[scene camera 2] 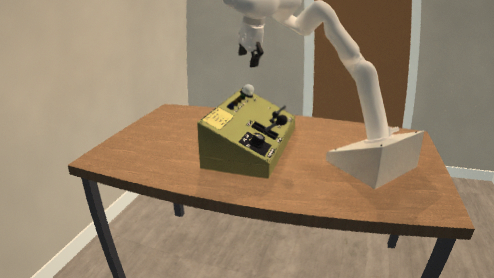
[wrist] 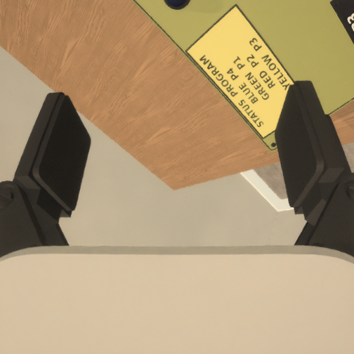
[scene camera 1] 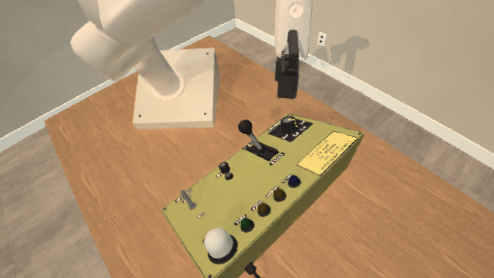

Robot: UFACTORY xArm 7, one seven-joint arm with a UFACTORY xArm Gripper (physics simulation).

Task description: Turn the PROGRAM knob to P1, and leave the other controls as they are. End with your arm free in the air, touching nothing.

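Frame: origin at the arm's base, x ahead, y left, z up, level; millimetres.
Seen in the pictures: gripper, between the fingertips: (scene camera 2: 247,60) (scene camera 1: 284,88); arm's base, origin of its link: (scene camera 2: 379,140) (scene camera 1: 168,85).
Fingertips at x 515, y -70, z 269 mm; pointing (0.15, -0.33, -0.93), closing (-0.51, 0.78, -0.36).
Pixels of each thing's top centre, then the offset from my fingertips to it. "*": a spot on its surface instead.
- PROGRAM knob, centre of its top: (scene camera 1: 289,119) (scene camera 2: 257,133) 232 mm down, 44 mm back, 134 mm left
- black-balled lever, centre of its top: (scene camera 1: 244,122) (scene camera 2: 282,115) 198 mm down, 127 mm back, 29 mm left
- small black stick, centre of its top: (scene camera 1: 225,166) 226 mm down, 95 mm back, 101 mm right
- grey toggle, centre of its top: (scene camera 1: 185,195) 234 mm down, 131 mm back, 216 mm right
- white dome, a spot on its surface: (scene camera 1: 218,243) * 156 mm down, 30 mm ahead, 263 mm right
- yellow label, a spot on its surface: (scene camera 1: 327,153) (scene camera 2: 218,116) * 200 mm down, 103 mm ahead, 58 mm left
The PROGRAM knob (scene camera 1: 288,121) (scene camera 2: 258,139) is dark and round, on a black plate at one end of the sloped green control box (scene camera 1: 200,190) (scene camera 2: 232,155) (wrist: 320,55). A thin yellow pointer shows on it in scene camera 1, toward the printed marks; the marks are too blurred to tell which one it is at. The knob does not show in the wrist view, where a corner of its black plate (wrist: 346,17) shows at the upper right. My gripper (scene camera 1: 287,91) (scene camera 2: 248,59) (wrist: 177,110) is open and empty, in the air above the box, apart from the knob.
A black-balled lever (scene camera 1: 245,126) (scene camera 2: 281,120) stands beside the knob. Farther along are a small black stick (scene camera 1: 224,167), a grey toggle (scene camera 1: 187,200), several round buttons and a white dome (scene camera 1: 218,243) (scene camera 2: 247,90). A yellow label (scene camera 1: 327,153) (scene camera 2: 218,118) (wrist: 240,70) lists P1 with green.
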